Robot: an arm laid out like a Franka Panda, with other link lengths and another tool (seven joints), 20 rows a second.
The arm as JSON. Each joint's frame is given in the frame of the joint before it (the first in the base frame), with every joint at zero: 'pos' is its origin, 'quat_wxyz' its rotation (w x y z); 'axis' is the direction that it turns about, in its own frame. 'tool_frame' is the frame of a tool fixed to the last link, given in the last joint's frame.
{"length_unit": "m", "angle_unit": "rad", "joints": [
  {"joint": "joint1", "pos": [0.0, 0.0, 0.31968], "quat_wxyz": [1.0, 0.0, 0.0, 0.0], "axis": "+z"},
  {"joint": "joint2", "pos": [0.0, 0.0, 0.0], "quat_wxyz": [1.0, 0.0, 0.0, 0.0], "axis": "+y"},
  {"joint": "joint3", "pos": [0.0, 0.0, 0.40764], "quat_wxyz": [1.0, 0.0, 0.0, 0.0], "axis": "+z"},
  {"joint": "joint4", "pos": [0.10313, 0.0, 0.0], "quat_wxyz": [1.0, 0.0, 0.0, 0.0], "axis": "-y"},
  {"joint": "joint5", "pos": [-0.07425, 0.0, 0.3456], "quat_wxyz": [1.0, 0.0, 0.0, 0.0], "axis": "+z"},
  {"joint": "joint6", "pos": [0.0, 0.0, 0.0], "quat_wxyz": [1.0, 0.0, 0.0, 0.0], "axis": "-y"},
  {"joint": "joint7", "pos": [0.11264, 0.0, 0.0], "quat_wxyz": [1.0, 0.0, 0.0, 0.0], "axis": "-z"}
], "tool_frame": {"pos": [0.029, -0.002, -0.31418], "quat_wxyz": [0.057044, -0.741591, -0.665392, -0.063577]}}
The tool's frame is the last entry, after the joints.
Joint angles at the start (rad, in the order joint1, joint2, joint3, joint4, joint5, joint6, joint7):
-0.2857, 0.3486, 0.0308, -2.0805, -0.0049, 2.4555, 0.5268
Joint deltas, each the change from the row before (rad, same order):
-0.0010, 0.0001, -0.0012, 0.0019, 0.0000, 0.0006, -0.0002
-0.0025, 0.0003, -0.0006, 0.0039, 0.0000, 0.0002, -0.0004
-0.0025, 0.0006, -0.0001, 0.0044, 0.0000, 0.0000, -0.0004
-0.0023, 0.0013, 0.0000, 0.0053, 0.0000, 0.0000, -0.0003
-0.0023, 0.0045, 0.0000, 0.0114, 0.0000, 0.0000, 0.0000
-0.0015, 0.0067, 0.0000, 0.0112, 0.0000, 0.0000, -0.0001
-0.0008, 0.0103, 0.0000, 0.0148, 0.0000, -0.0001, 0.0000
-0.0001, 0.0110, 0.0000, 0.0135, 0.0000, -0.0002, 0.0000
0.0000, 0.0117, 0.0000, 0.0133, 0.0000, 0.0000, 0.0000
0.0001, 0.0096, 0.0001, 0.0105, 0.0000, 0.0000, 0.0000
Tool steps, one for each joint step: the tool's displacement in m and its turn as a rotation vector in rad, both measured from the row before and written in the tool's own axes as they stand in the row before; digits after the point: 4 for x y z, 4 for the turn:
-0.0004, 0.0018, -0.0009, -0.0025, 0.0010, 0.0015
-0.0002, 0.0029, -0.0015, -0.0037, 0.0020, 0.0021
0.0001, 0.0028, -0.0014, -0.0035, 0.0022, 0.0016
0.0005, 0.0030, -0.0013, -0.0036, 0.0023, 0.0014
0.0020, 0.0051, -0.0014, -0.0059, 0.0041, 0.0014
0.0019, 0.0043, 0.0002, -0.0038, 0.0027, 0.0009
0.0027, 0.0050, 0.0013, -0.0035, 0.0028, 0.0003
0.0024, 0.0040, 0.0024, -0.0017, 0.0016, -0.0001
0.0022, 0.0038, 0.0029, -0.0011, 0.0012, 0.0000
0.0018, 0.0028, 0.0026, -0.0005, 0.0008, -0.0002

